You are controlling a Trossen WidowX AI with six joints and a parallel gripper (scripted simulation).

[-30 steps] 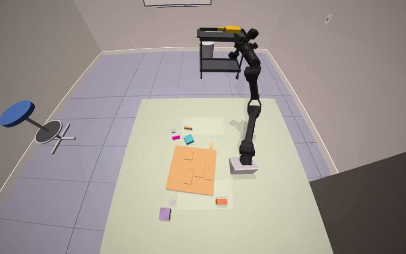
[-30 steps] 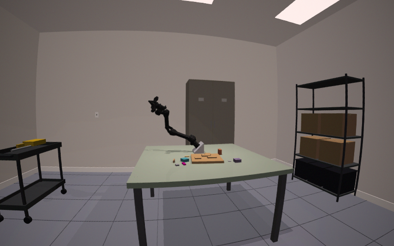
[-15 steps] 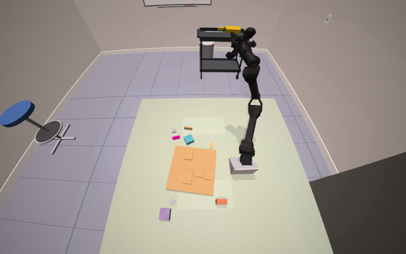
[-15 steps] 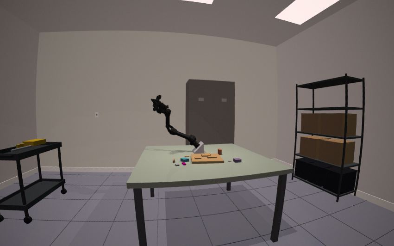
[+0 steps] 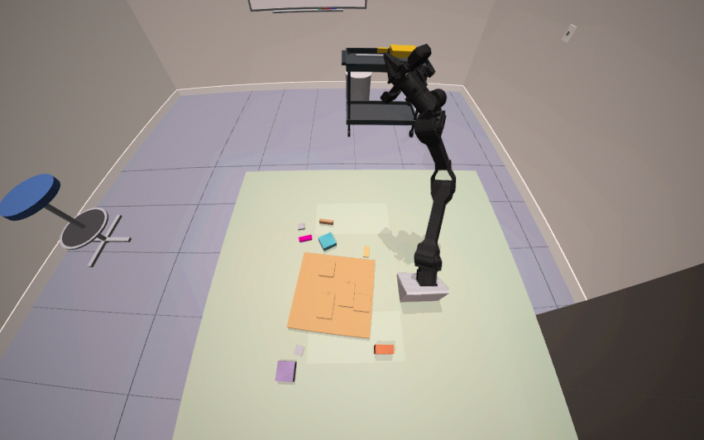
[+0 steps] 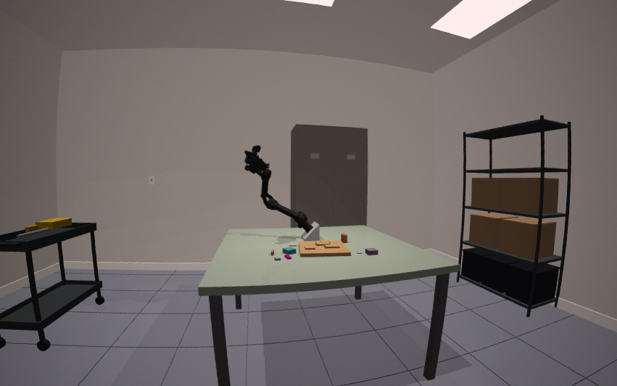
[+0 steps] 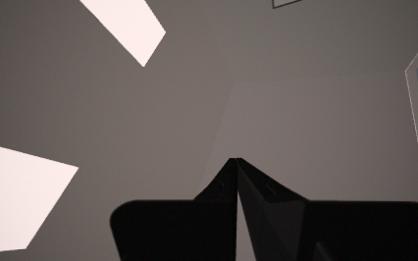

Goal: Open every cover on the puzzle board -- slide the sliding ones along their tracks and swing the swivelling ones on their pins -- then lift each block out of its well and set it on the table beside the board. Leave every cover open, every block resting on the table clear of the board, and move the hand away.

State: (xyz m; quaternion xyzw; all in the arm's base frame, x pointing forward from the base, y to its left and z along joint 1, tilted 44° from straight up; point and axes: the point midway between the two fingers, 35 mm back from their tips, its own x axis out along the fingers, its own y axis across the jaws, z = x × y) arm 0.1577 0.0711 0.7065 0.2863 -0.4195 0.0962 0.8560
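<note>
Now: the teal block 18 cm ahead of my gripper tip, 28 cm to the left of it and 62 cm below it. Also, from my gripper tip: orange stick 20 cm ahead, 18 cm to the left, 62 cm below; orange block 4 cm behind, 69 cm to the left, 60 cm below; magenta bar 28 cm ahead, 26 cm to the left, 63 cm below.
</note>
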